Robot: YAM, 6 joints.
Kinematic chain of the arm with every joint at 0, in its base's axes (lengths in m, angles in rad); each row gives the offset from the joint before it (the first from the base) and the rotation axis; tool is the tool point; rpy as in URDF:
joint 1: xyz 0 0 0.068 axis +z
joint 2: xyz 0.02 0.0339 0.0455 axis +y
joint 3: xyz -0.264 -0.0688 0 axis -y
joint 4: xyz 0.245 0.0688 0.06 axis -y
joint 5: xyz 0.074 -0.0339 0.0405 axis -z
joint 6: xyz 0.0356 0 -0.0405 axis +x
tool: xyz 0 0 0 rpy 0 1.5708 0
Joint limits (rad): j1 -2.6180..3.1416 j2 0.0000..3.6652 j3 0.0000..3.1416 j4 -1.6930..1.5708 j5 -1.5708..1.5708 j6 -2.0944..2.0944
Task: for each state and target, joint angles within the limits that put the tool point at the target. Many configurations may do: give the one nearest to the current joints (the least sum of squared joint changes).
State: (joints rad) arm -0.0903 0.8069 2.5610 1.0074 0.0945 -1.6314
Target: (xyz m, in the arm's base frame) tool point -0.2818 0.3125 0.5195
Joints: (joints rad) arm -0.8397 0.7157 2.6046 1.0799 0.0319 -1.6314
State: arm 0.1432 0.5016 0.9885 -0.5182 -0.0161 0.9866
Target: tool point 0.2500 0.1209 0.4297
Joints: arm 0.4441 1.2313 1.3348 -0.2659 -0.0495 0.9866
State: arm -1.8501 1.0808 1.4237 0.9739 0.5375 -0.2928
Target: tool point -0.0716 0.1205 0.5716
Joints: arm -1.2001 0.5487 1.4370 1.0995 0.7053 -0.2928
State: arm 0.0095 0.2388 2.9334 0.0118 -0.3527 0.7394
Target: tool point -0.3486 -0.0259 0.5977
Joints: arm 0.1087 0.7041 2.6261 -0.0926 -0.3462 0.7394
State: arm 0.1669 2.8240 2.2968 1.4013 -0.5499 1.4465
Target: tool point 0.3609 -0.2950 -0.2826
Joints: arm -0.7134 3.6643 2.3425 0.9223 -0.3777 1.4465
